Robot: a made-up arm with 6 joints.
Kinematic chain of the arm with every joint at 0, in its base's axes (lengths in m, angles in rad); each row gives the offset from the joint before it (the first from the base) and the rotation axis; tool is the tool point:
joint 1: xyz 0 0 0.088 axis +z
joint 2: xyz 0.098 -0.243 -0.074 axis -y
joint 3: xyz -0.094 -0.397 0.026 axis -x
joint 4: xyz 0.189 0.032 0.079 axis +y
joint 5: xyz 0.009 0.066 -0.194 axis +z
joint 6: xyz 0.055 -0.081 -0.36 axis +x
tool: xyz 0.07 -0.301 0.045
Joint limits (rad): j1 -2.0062..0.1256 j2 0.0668..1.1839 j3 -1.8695..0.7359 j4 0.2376..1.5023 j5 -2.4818..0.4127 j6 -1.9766..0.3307
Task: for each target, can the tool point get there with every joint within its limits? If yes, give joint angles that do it. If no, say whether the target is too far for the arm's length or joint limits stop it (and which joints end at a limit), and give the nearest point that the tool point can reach.
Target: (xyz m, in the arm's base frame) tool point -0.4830 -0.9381 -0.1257
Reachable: yes | joints -0.4612 0.2021 0.5094 0.5922 -0.2669 -0.1466
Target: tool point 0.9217 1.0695 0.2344
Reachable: no: joint limits stop it (at a limit: joint 1, joint 4, joint 5, joint 6) | nearest point -0.0031 0.5587 0.1053 | short by 1.064 m
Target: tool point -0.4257 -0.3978 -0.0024
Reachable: yes | joints -0.1478 0.4746 -1.4054 0.4524 -2.1696 -0.2609
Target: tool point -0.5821 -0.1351 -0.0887
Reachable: yes | joints -1.6425 0.8620 -0.4164 0.8890 -0.2350 -1.4609
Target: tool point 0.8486 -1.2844 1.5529
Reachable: no: too far | nearest point 0.4795 -1.0222 0.1832 | short by 1.443 m
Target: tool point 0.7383 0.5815 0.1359
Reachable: no: joint limits stop it (at a limit: joint 1, joint 4, joint 5, joint 6) | nearest point 0.4328 -0.0391 0.0703 | short by 0.695 m
